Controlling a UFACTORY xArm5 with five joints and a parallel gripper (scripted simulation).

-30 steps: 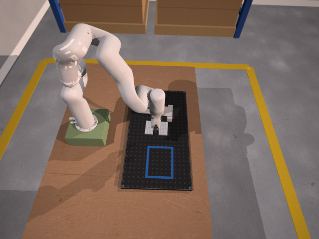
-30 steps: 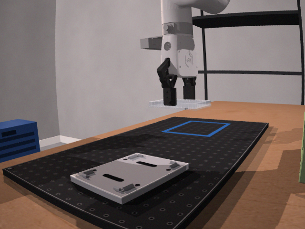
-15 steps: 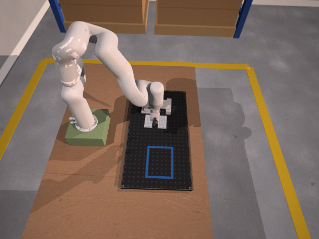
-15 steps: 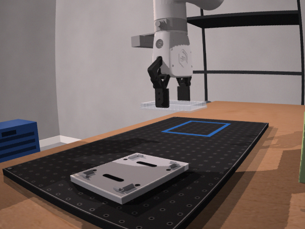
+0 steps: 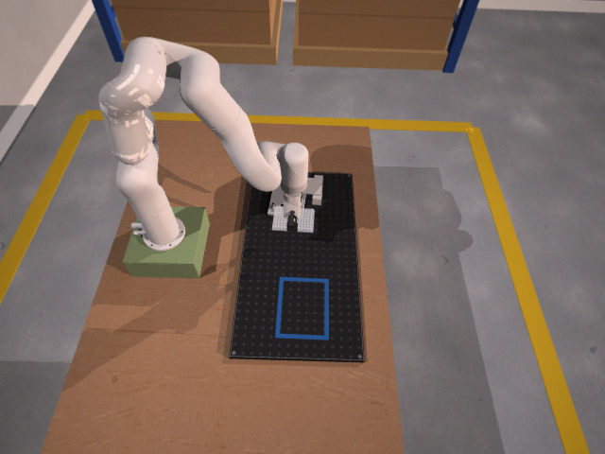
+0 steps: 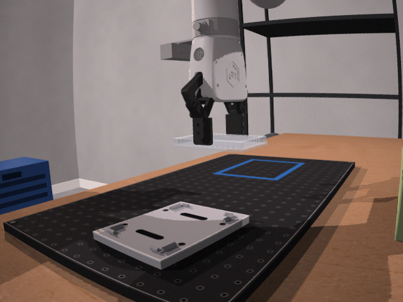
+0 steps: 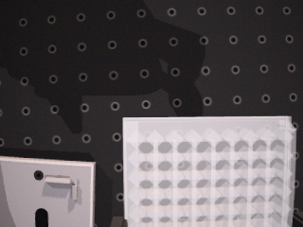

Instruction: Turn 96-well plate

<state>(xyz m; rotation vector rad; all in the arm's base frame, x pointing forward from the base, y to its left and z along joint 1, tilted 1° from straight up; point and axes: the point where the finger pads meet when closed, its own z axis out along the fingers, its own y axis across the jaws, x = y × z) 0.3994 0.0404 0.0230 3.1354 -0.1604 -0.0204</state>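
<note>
Right now my hand is 2 cm past the grey plate nest, 16 cm to the right of it and 10 cm above it. Round my hand: 96-well plate (1 cm below); A1 label (5 cm ahead, 23 cm to the left, 9 cm below).
</note>
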